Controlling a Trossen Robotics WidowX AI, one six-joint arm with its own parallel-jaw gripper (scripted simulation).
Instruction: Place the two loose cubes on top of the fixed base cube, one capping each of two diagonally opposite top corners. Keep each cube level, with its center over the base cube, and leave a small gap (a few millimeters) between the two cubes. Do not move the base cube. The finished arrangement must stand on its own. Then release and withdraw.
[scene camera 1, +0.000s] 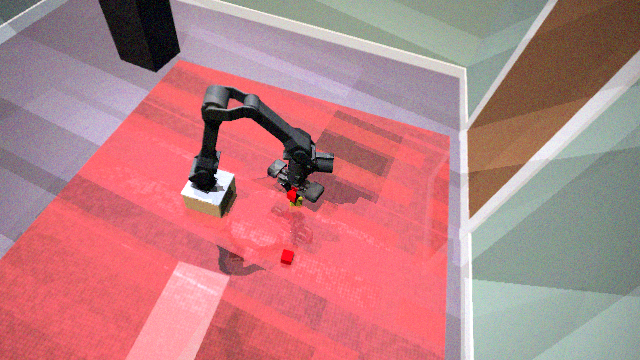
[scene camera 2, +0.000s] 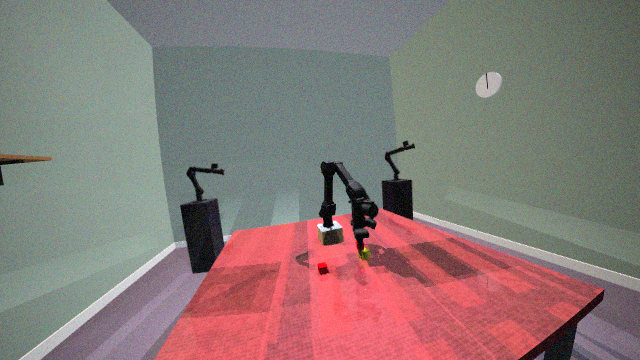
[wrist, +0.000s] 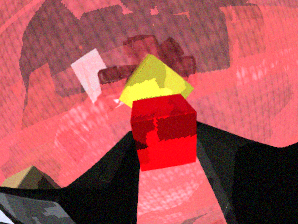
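Observation:
There's a yellow base cube (wrist: 153, 78) here, and there's a red cube (wrist: 165, 127) too. My gripper (scene camera 1: 293, 194) carries the red cube, and the wrist view also shows my gripper (wrist: 163, 132).

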